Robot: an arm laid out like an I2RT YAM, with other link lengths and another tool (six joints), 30 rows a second.
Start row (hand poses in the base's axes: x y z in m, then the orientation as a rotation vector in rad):
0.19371 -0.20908 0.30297 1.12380 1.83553 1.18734
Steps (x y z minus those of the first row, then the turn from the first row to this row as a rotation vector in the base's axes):
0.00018 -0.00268 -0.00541 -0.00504 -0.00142 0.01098
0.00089 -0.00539 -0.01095 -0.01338 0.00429 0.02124
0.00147 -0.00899 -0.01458 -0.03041 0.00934 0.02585
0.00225 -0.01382 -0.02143 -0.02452 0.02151 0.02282
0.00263 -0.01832 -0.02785 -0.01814 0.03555 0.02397
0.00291 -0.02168 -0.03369 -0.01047 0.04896 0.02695
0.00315 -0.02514 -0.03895 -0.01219 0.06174 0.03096
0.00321 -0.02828 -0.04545 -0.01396 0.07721 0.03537
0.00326 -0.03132 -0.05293 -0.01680 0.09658 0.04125
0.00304 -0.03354 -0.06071 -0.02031 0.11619 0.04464
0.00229 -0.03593 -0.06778 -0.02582 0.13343 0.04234
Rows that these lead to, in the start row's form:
0.19389 -0.21176 0.29756 1.11115 1.84486 1.18882
0.19460 -0.21447 0.29202 1.10278 1.86029 1.18385
0.19518 -0.21807 0.28839 1.09352 1.87425 1.16676
0.19596 -0.22290 0.28154 1.10875 1.87884 1.16678
0.19634 -0.22740 0.27512 1.12240 1.88781 1.16892
0.19662 -0.23076 0.26928 1.13484 1.89717 1.17367
0.19686 -0.23422 0.26402 1.14066 1.91055 1.16928
0.19692 -0.23736 0.25752 1.14823 1.92627 1.16397
0.19697 -0.24040 0.25004 1.15704 1.94647 1.15673
0.19675 -0.24262 0.24226 1.16766 1.96517 1.14712
0.19600 -0.24501 0.23519 1.17988 1.97836 1.13294

